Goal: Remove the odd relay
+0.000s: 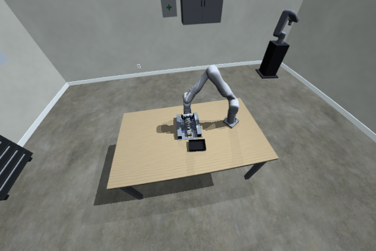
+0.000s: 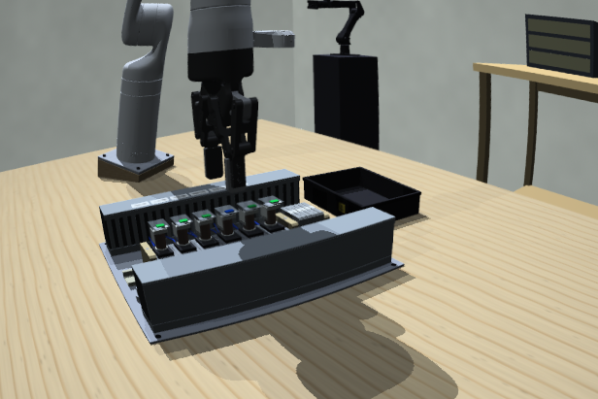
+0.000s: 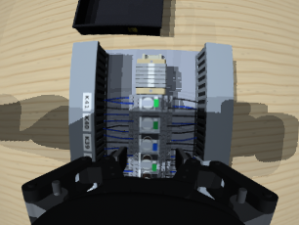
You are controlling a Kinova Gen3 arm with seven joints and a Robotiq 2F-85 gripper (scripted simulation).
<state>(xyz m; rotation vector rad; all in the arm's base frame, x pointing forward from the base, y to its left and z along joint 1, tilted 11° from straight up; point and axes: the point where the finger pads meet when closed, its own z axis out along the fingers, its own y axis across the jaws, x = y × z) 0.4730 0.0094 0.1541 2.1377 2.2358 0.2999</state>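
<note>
Right now the relay is 7 cm below my hand. Round my hand: black parts tray 25 cm to the left, 10 cm below, 8 cm behind.
</note>
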